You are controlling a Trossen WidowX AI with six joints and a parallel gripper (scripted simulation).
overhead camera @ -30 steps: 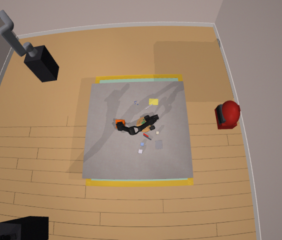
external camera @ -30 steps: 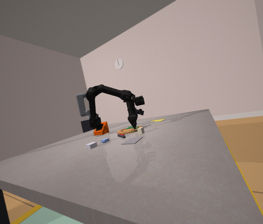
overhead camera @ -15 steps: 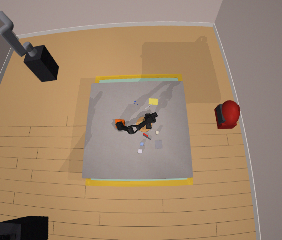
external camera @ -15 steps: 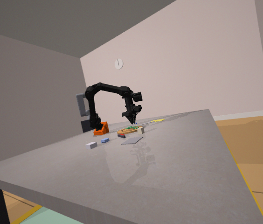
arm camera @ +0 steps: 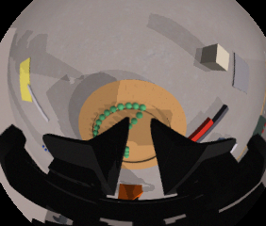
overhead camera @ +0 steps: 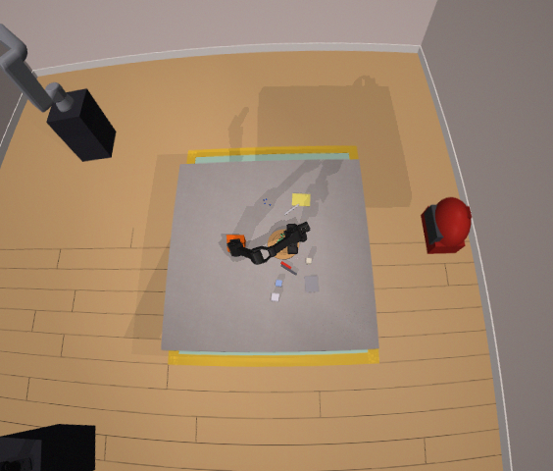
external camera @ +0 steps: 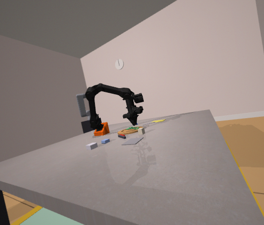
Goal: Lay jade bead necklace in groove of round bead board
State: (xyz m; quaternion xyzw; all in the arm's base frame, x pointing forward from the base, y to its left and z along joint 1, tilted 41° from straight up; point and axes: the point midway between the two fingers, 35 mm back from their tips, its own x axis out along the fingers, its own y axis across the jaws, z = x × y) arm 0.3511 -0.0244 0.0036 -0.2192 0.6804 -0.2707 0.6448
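Right now the round wooden bead board is 60 mm behind my gripper tip, 10 mm to the left of it and 30 mm below it. Also, from my gripper tip: beige cube: 90 mm ahead, 120 mm to the right, 20 mm below; red-handled tool: 40 mm behind, 140 mm to the right, 40 mm below; blue block: 100 mm behind, 240 mm to the right, 30 mm below.
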